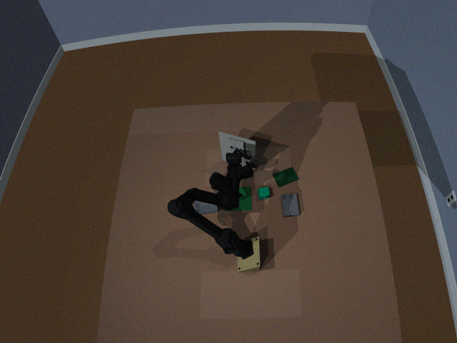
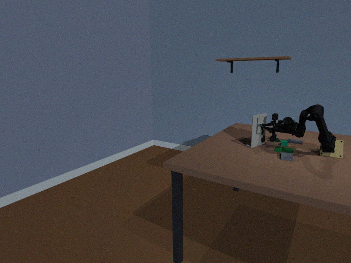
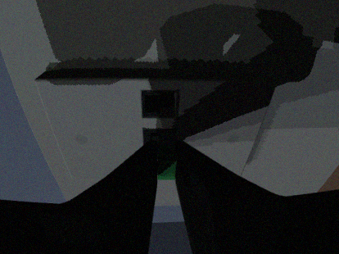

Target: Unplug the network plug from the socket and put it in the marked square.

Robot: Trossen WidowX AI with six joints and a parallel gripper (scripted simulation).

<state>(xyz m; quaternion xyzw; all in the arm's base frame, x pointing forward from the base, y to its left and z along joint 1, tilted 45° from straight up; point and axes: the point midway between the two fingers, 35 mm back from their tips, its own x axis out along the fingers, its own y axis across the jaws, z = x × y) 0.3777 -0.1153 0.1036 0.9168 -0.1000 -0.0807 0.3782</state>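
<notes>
The upright panel lies 20 mm ahead of my gripper tip, 10 mm to the right of it and 50 mm below it. Round my gripper tip: network plug (right at my gripper tip); green square (160 mm behind, 20 mm to the left, 150 mm below); teal cube (160 mm behind, 100 mm to the right, 140 mm below).
</notes>
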